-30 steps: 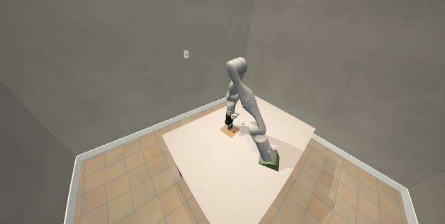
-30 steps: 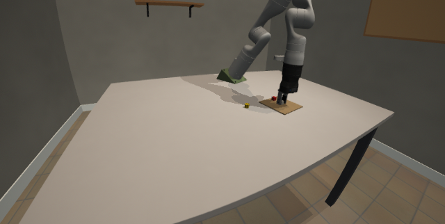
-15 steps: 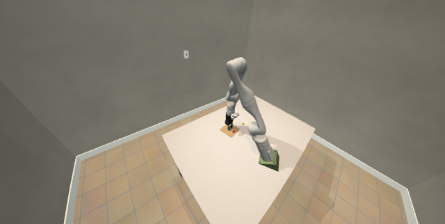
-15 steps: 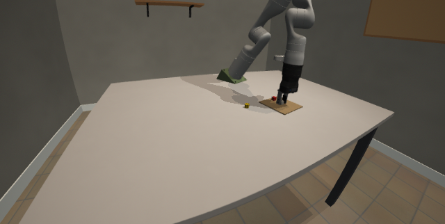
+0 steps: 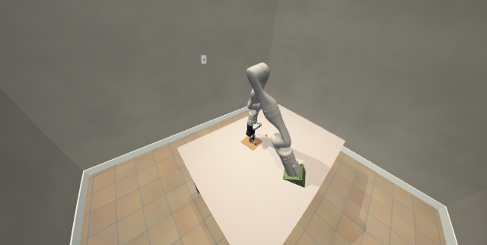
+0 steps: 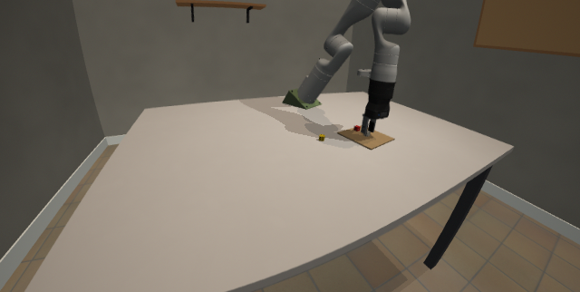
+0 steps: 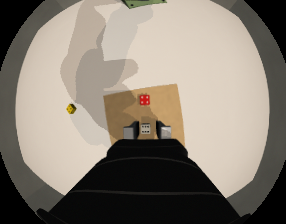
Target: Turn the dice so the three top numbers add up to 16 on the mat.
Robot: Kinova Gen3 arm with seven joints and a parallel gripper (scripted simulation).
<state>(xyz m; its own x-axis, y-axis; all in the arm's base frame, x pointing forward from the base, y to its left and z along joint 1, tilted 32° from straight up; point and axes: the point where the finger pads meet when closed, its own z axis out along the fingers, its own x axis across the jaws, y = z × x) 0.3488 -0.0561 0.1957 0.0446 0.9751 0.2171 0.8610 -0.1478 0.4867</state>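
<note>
My hand is 2 cm above the white die. From my hand the other things lie so: tan mat (3 cm below); red die (5 cm behind, 2 cm below); yellow die (5 cm behind, 16 cm to the right, 2 cm below).
</note>
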